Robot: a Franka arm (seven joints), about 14 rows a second.
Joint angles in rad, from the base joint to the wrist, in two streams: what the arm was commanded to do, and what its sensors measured. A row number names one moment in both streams.
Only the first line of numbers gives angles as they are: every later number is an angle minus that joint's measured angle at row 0.
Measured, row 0:
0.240, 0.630, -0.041, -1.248, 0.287, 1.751, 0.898
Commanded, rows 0 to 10:
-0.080, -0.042, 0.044, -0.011, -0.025, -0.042, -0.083
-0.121, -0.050, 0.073, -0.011, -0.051, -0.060, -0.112
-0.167, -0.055, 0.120, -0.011, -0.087, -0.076, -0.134
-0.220, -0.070, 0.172, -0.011, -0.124, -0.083, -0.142
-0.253, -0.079, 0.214, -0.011, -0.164, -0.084, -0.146
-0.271, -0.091, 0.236, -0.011, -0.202, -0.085, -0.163
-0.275, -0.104, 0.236, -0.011, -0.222, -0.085, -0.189
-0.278, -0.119, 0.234, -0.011, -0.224, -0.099, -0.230
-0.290, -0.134, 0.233, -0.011, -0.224, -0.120, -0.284
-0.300, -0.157, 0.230, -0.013, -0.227, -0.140, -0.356
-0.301, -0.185, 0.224, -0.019, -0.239, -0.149, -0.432
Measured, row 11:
-0.270, -0.123, 0.206, 0.004, -0.210, -0.121, -0.317
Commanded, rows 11 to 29:
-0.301, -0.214, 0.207, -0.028, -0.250, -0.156, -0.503
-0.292, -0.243, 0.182, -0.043, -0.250, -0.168, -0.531
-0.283, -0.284, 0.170, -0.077, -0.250, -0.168, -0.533
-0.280, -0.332, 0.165, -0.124, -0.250, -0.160, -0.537
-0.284, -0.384, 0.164, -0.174, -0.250, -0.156, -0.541
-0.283, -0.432, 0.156, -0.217, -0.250, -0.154, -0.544
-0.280, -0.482, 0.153, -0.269, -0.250, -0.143, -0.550
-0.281, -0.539, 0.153, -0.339, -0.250, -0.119, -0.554
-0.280, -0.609, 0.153, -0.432, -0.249, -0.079, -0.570
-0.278, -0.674, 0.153, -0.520, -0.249, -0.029, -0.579
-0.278, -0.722, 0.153, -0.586, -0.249, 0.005, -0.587
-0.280, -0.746, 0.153, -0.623, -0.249, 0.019, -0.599
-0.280, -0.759, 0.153, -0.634, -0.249, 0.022, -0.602
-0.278, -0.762, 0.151, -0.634, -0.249, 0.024, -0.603
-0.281, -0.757, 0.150, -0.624, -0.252, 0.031, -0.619
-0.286, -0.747, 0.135, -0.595, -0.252, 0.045, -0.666
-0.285, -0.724, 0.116, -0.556, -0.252, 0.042, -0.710
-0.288, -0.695, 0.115, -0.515, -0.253, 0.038, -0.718
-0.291, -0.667, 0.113, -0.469, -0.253, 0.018, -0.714
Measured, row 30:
-0.282, -0.725, 0.119, -0.564, -0.236, 0.045, -0.687
